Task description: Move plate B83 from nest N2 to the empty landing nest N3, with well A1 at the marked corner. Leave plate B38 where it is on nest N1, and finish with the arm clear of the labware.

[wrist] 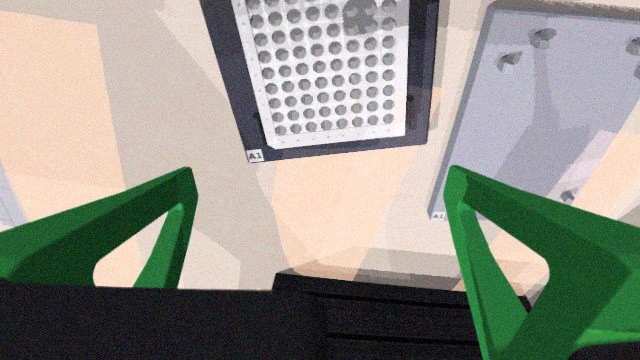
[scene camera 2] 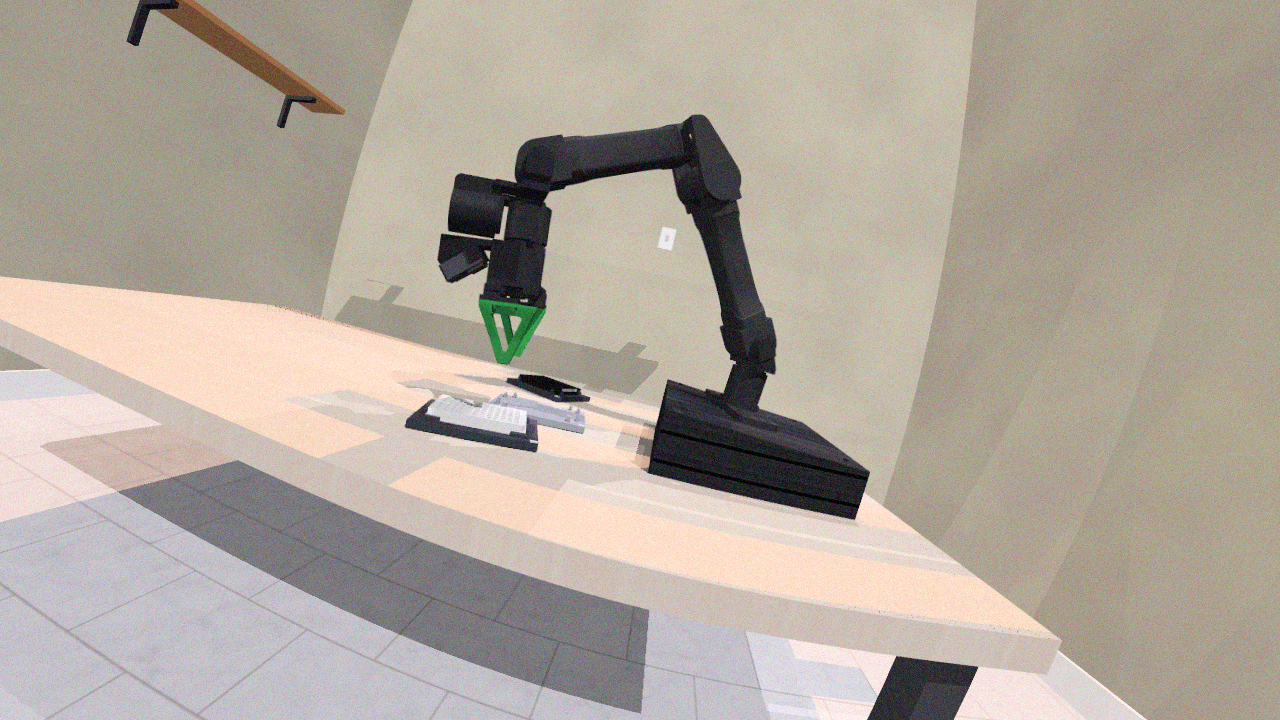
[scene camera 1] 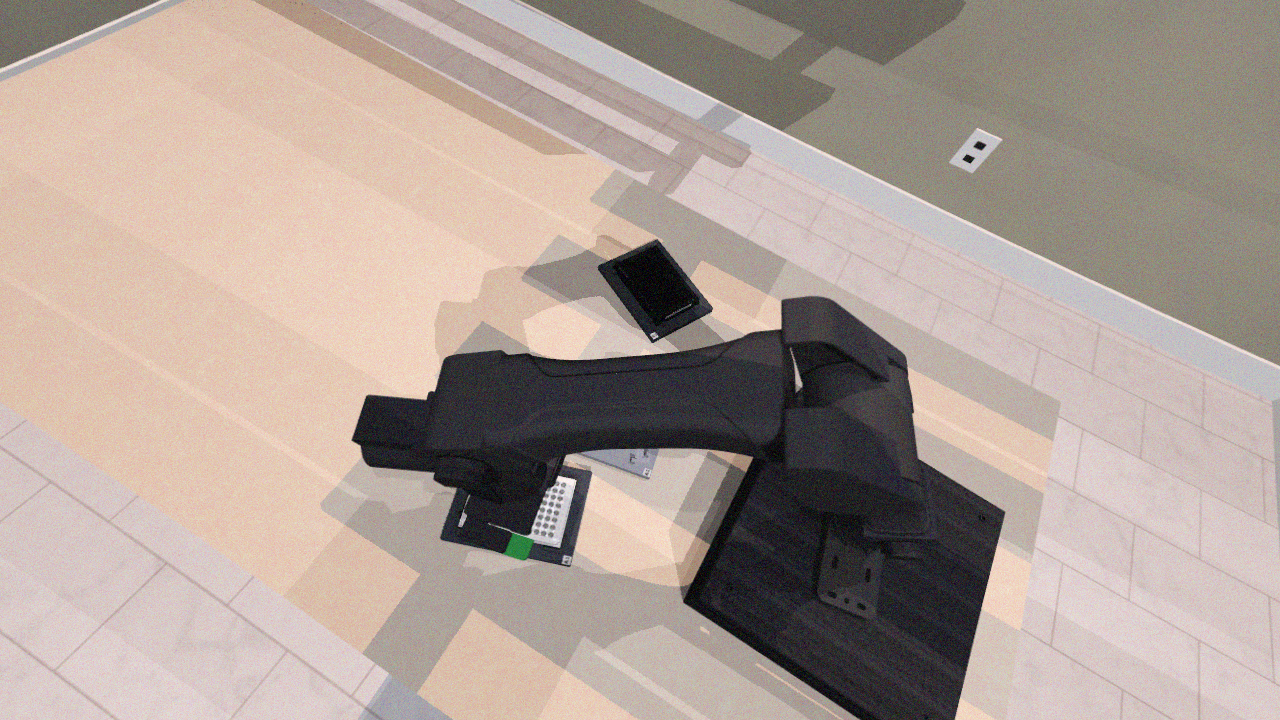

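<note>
A white well plate lies in a dark nest, whose A1 label shows in the wrist view. Beside it is a grey nest with small posts and no plate; the arm partly hides it in scene camera 1. A second dark nest at the back holds a black plate. Plate and nest numbers are not readable. My gripper is open and empty, above table height and apart from the labware.
The black arm base stands on the table. The forearm crosses over the area between the rear dark nest and the white plate's nest. A wooden wall shelf hangs high at the upper left of scene camera 2.
</note>
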